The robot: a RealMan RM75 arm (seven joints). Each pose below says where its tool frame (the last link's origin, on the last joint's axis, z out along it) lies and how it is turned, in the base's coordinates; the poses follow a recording.
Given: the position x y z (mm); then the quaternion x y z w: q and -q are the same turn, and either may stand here.
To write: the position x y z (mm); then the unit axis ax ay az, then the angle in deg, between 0 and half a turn. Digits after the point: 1 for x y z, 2 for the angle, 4 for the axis.
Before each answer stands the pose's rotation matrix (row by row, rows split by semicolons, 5 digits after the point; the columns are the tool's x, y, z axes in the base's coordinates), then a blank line. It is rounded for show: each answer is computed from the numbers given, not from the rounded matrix.
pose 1, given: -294.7 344.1 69.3 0.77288 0.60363 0.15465 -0.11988
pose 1, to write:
0.22343 0.97015 0.09433; 0.89599 -0.24252 0.37201; 0.38378 0.00140 -0.92342

-294.7 344.1 69.3 -0.7785 -0.6080 -0.1558 166.23
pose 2, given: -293.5 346.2 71.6 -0.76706 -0.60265 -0.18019 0.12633
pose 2, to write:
0.20869 0.97007 0.12417; 0.87901 -0.24170 0.41099; 0.42870 0.02338 -0.90314

-293.5 346.2 71.6 -0.7733 -0.6075 -0.1816 165.48
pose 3, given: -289.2 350.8 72.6 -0.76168 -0.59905 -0.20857 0.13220
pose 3, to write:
0.19527 0.96772 0.15934; 0.85743 -0.24732 0.45128; 0.47612 0.04850 -0.87804

-289.2 350.8 72.6 -0.7684 -0.6044 -0.2104 164.81
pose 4, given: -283.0 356.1 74.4 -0.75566 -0.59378 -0.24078 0.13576
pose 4, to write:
0.17890 0.96277 0.20267; 0.83201 -0.25799 0.49112; 0.52512 0.08076 -0.84719

-283.0 356.1 74.4 -0.7627 -0.5993 -0.2430 164.39
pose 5, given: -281.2 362.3 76.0 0.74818 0.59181 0.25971 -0.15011
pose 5, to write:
0.16462 0.96354 0.21095; 0.80759 -0.25445 0.53202; 0.56630 0.08278 -0.82003

-281.2 362.3 76.0 -0.7568 -0.5986 -0.2627 162.73
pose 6, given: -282.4 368.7 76.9 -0.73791 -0.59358 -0.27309 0.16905
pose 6, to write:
0.14617 0.96834 0.20234; 0.78368 -0.23817 0.57369; 0.60372 0.07471 -0.79369

-282.4 368.7 76.9 -0.7487 -0.6022 -0.2771 160.53
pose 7, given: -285.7 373.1 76.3 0.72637 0.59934 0.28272 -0.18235
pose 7, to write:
0.12173 0.97379 0.19214; 0.76757 -0.21508 0.60380; 0.62930 0.07398 -0.77364

-285.7 373.1 76.3 -0.7388 -0.6096 -0.2875 158.99
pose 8, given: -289.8 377.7 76.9 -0.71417 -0.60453 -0.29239 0.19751
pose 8, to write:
0.09810 0.97898 0.17883; 0.74798 -0.19106 0.63563; 0.65644 0.07141 -0.75100

-289.8 377.7 76.9 -0.7285 -0.6167 -0.2983 157.22
